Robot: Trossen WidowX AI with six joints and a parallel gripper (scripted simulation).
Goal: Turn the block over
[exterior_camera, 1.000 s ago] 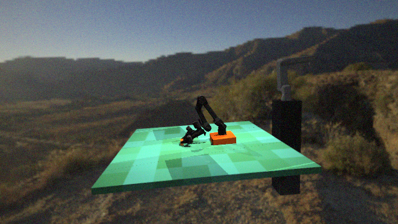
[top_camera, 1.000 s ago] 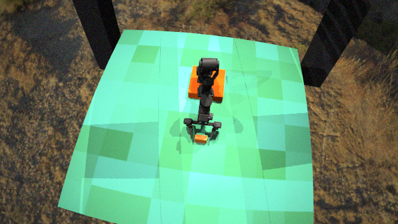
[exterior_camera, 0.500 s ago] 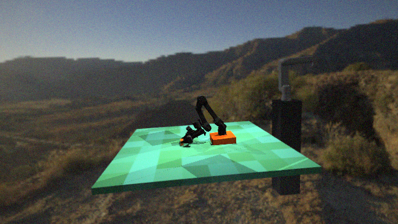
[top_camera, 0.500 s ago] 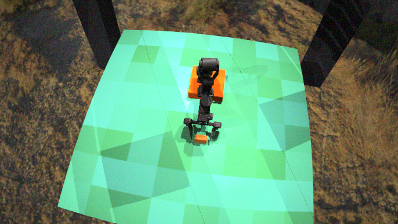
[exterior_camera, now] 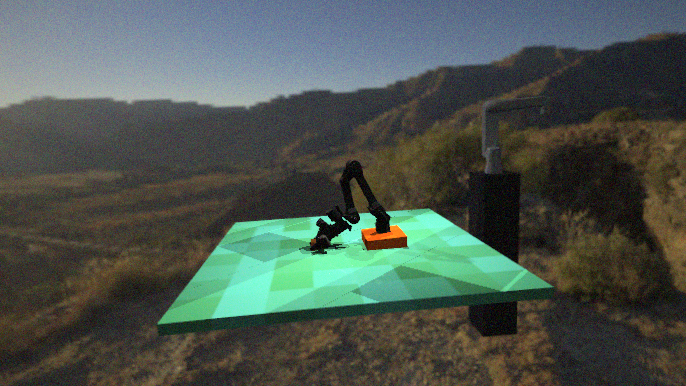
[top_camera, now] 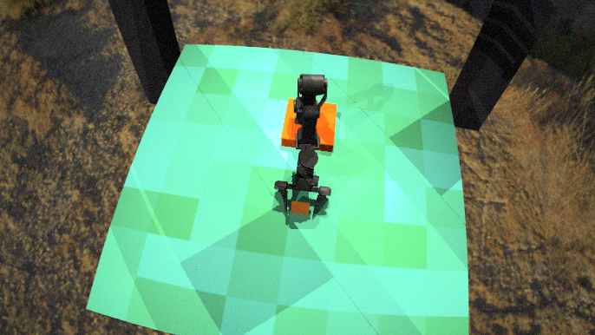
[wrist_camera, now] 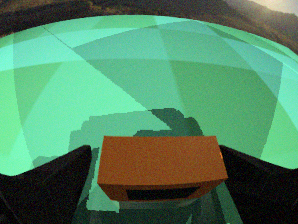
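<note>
The orange block is 20 mm behind my gripper tip and 10 mm above it.
</note>
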